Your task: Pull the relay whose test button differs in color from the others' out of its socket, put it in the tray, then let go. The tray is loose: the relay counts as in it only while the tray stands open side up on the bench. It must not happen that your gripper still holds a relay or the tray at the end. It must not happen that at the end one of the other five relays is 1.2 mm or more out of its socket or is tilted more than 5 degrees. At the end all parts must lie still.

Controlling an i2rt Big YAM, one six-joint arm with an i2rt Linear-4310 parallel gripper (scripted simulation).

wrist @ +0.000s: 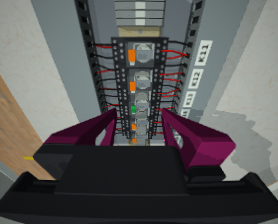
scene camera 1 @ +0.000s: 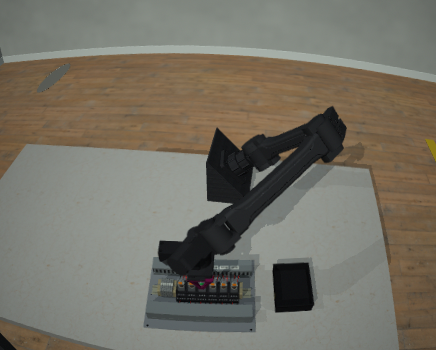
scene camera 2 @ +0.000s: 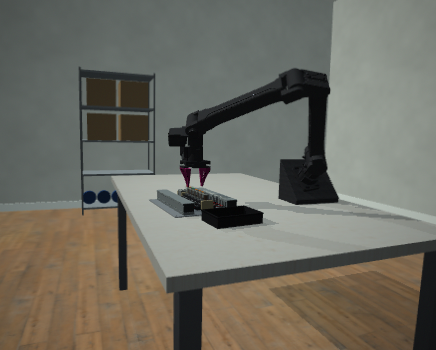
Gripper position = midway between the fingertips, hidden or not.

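Note:
In the wrist view I see my gripper (wrist: 139,112), but the wrist view does not show the black tray, hidden by my gripper. Scene camera 1 does show me the black tray (scene camera 1: 293,280), and in scene camera 2 I find the black tray (scene camera 2: 226,217) too.

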